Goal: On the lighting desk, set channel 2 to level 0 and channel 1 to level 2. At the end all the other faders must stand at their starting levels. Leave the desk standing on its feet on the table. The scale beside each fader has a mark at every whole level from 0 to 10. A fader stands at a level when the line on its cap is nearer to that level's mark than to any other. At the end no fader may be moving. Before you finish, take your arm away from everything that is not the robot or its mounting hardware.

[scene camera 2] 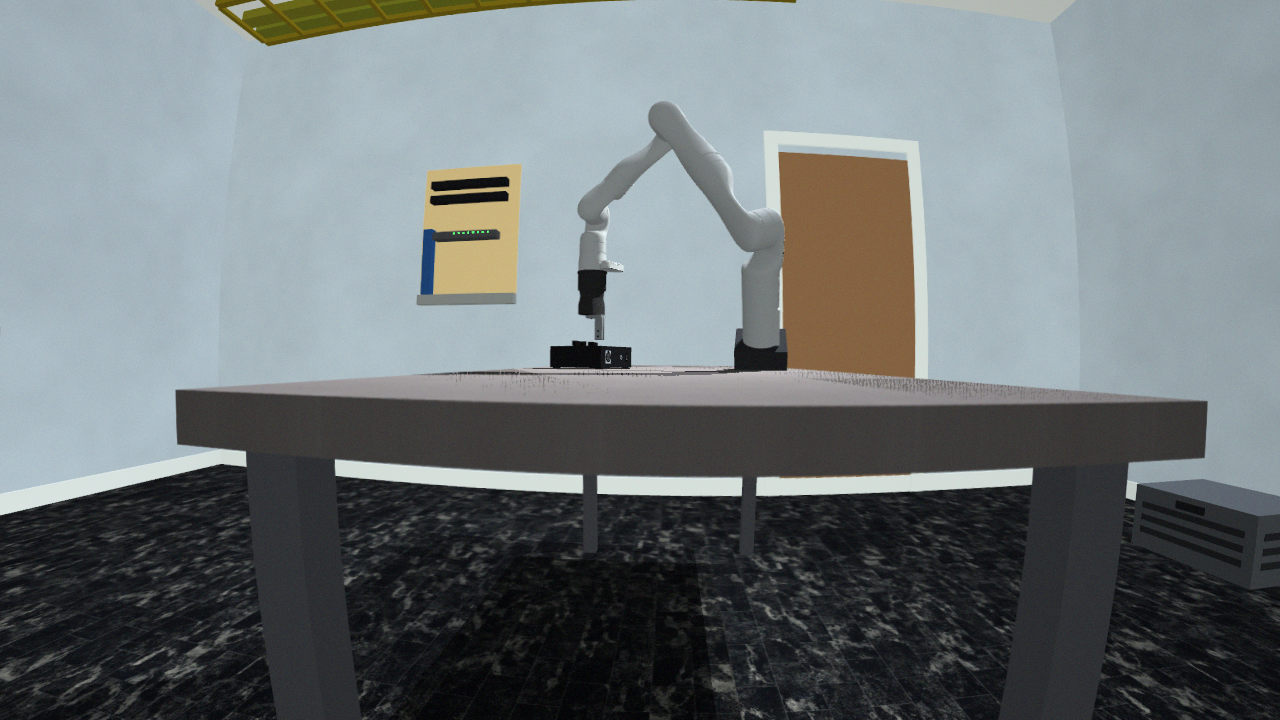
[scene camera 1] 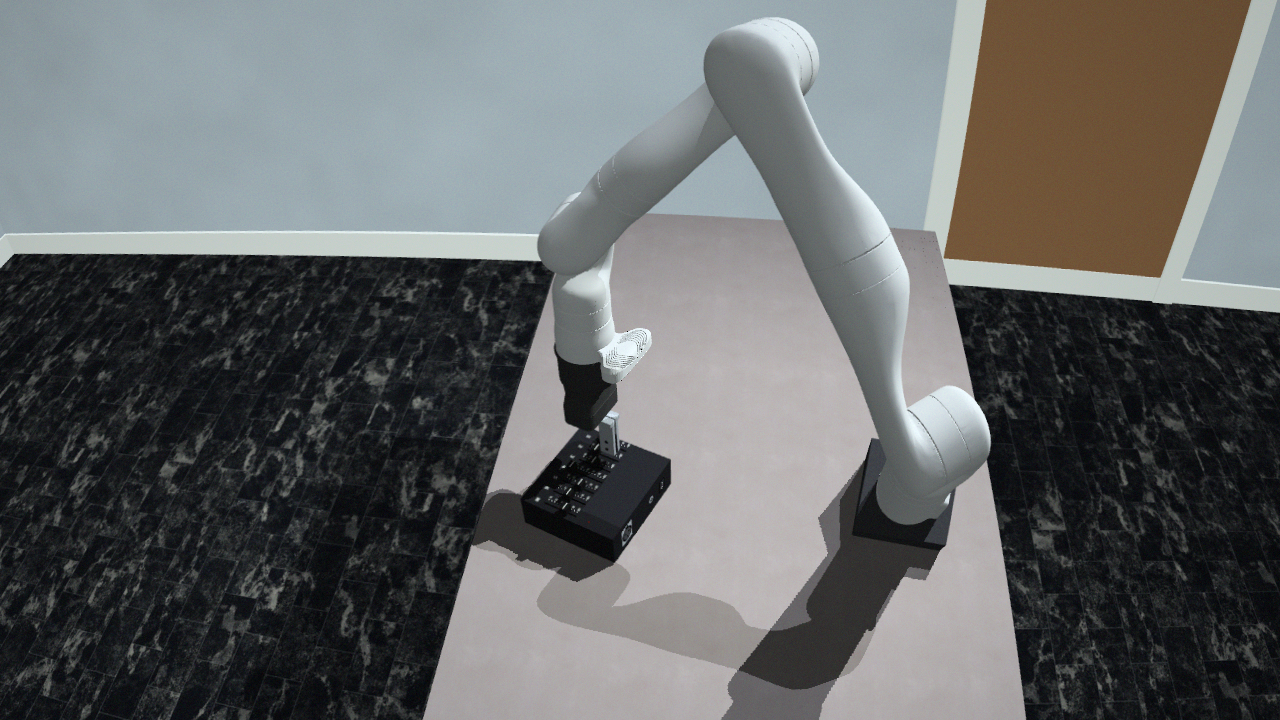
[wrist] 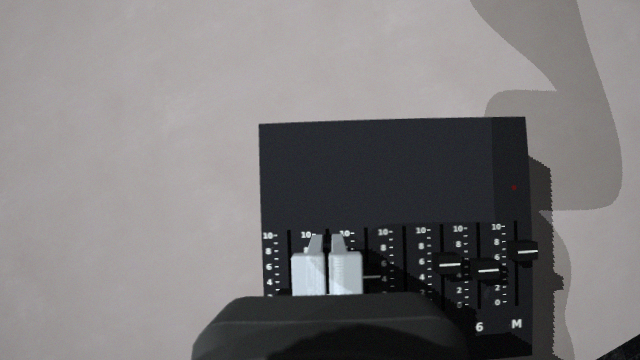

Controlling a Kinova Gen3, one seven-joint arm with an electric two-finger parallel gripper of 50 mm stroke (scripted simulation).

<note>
In view: my gripper (scene camera 1: 610, 449).
My gripper is seen too in scene camera 2 (scene camera 2: 599, 340).
</note>
